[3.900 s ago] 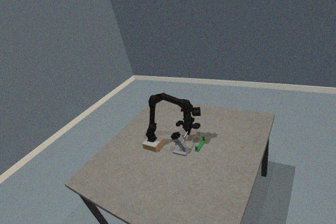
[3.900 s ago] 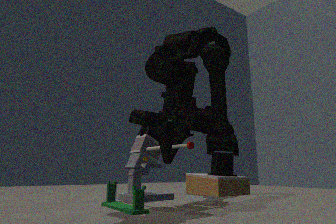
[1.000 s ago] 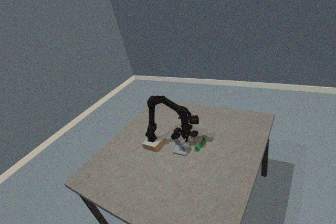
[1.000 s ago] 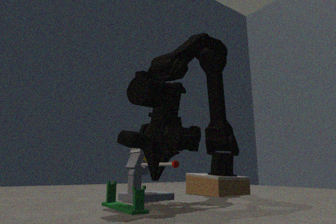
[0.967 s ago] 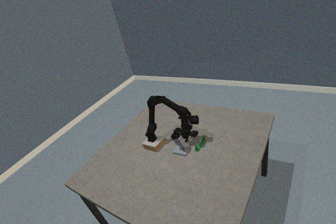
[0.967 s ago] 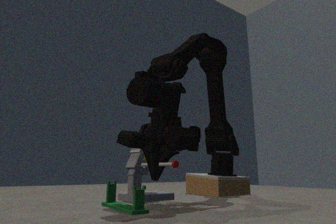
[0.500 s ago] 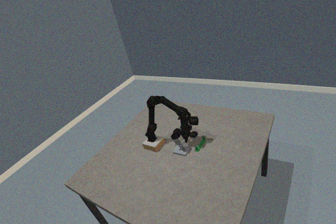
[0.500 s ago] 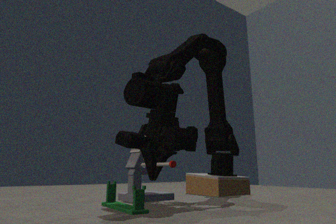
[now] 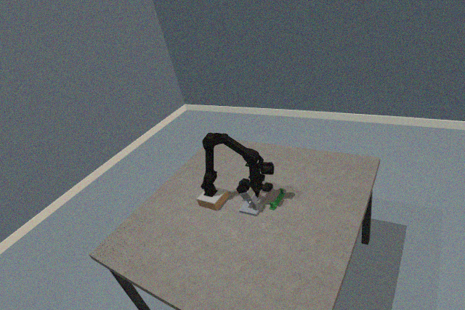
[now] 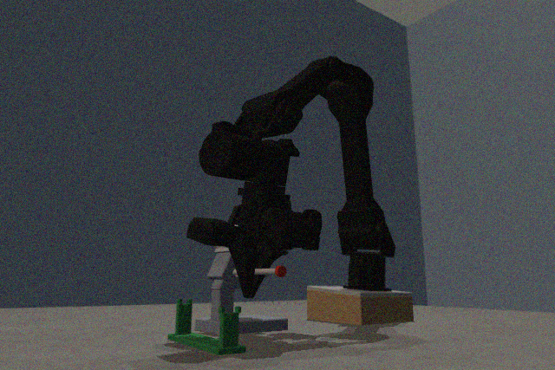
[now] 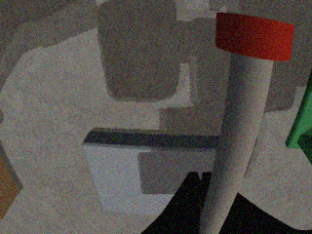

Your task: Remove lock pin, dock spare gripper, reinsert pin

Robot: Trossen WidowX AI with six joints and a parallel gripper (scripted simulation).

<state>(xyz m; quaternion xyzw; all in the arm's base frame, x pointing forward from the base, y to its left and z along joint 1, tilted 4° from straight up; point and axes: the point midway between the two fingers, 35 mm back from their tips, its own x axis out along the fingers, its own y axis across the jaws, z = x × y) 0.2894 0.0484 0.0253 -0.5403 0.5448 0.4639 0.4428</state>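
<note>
Now: the grey mount 10 mm behind my gripper tip and 40 mm to the right of it. Also, from my gripper tip: green pin rest 100 mm ahead, 60 mm to the left, 20 mm below; then spare gripper 20 mm behind, 50 mm to the right, 70 mm above.
</note>
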